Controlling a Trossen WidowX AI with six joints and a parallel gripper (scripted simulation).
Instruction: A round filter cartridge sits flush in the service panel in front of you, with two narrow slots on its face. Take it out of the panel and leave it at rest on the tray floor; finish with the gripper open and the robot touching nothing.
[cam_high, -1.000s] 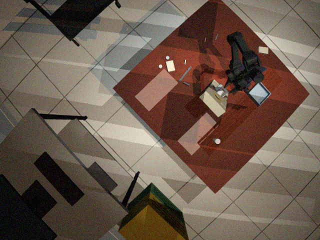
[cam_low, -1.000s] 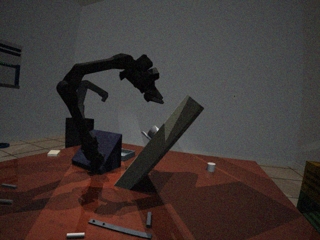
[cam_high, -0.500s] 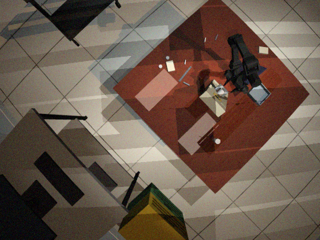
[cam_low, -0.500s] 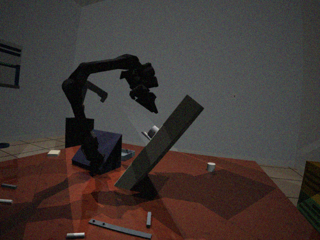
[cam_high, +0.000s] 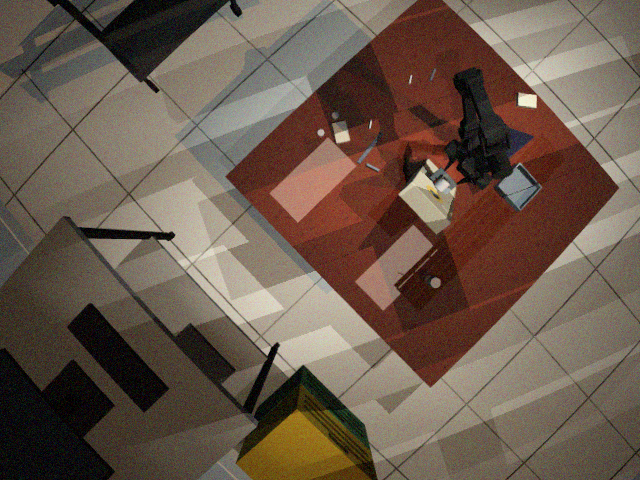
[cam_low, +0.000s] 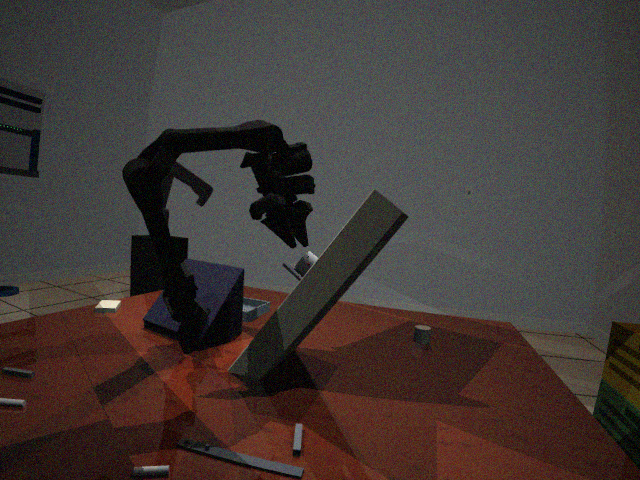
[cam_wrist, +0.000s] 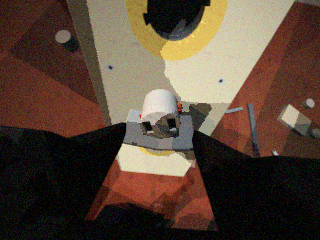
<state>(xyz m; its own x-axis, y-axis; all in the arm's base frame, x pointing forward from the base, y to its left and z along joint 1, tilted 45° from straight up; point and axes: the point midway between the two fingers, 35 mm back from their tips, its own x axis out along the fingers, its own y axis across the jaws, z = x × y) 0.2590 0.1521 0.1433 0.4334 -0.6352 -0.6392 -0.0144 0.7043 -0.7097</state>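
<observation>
Now: gripper tip 3 cm above the round white filter cartridge and 2 cm short of it. Also, from my gripper tip: grey-blue tray: 31 cm behind, 27 cm to the left, 25 cm below.
</observation>
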